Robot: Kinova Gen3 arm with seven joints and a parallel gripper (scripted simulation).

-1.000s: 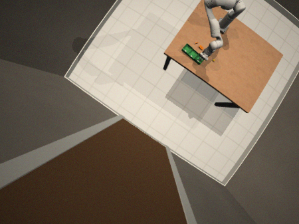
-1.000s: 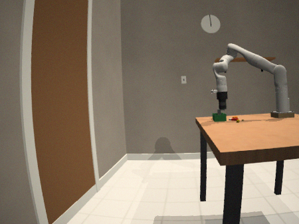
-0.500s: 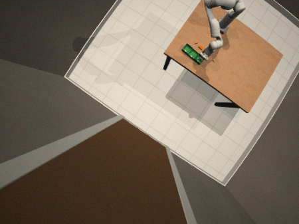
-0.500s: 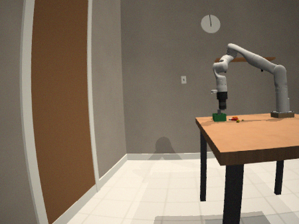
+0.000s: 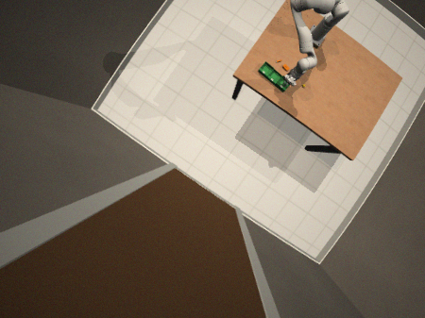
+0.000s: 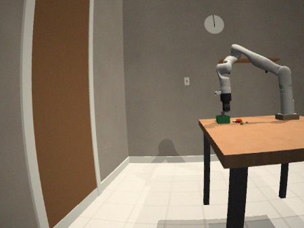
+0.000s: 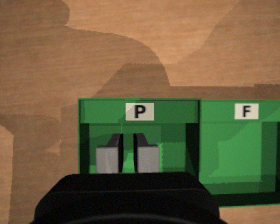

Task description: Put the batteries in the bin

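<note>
My gripper is now 15 cm past the orange cylindrical battery, 12 cm to the left of it and 3 cm above it. From my hand the other things lie so: green bin strip (9 cm to the right, 2 cm behind, 1 cm below); then orange nine-volt battery (13 cm behind, 4 cm to the right, 3 cm below); then red thing (9 cm behind, 3 cm below, 2 cm to the left).
</note>
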